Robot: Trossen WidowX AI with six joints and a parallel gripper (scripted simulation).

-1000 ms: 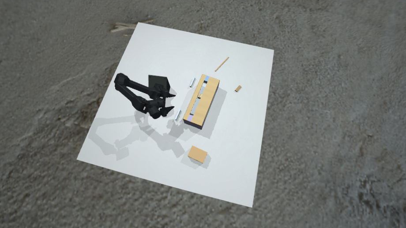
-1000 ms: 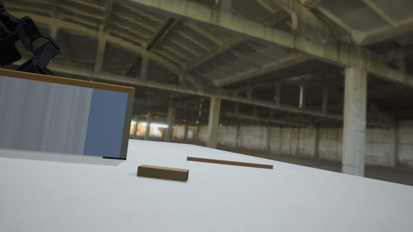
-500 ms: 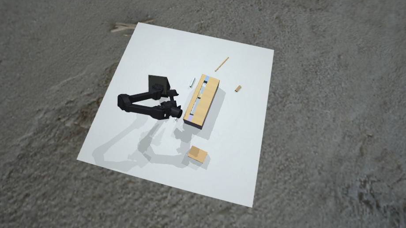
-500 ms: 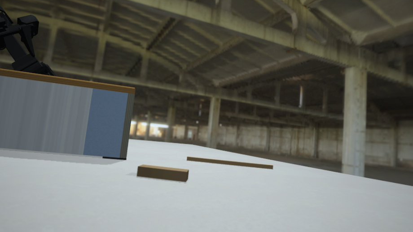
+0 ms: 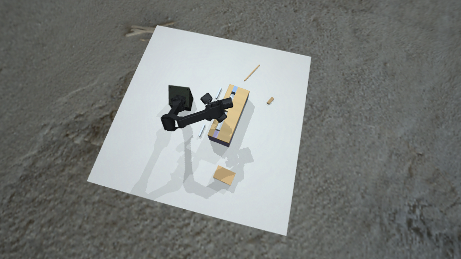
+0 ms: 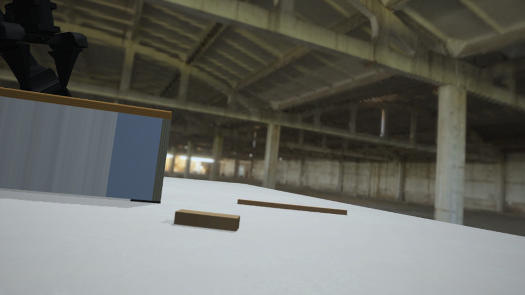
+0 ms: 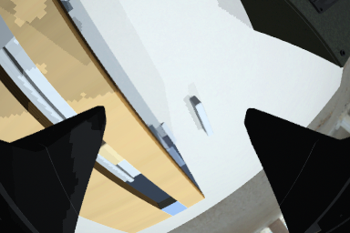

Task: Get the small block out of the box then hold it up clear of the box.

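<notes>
My gripper tip is now 80 mm short of the pale yellow block, 80 mm above it and 50 mm to the right of it. Round my gripper tip: flat tan plate: 370 mm to the right, 160 mm ahead, 140 mm below; then small brown piece: 360 mm ahead, 210 mm to the left, 160 mm below; then long box: 100 mm below, 60 mm ahead, 20 mm to the left.
</notes>
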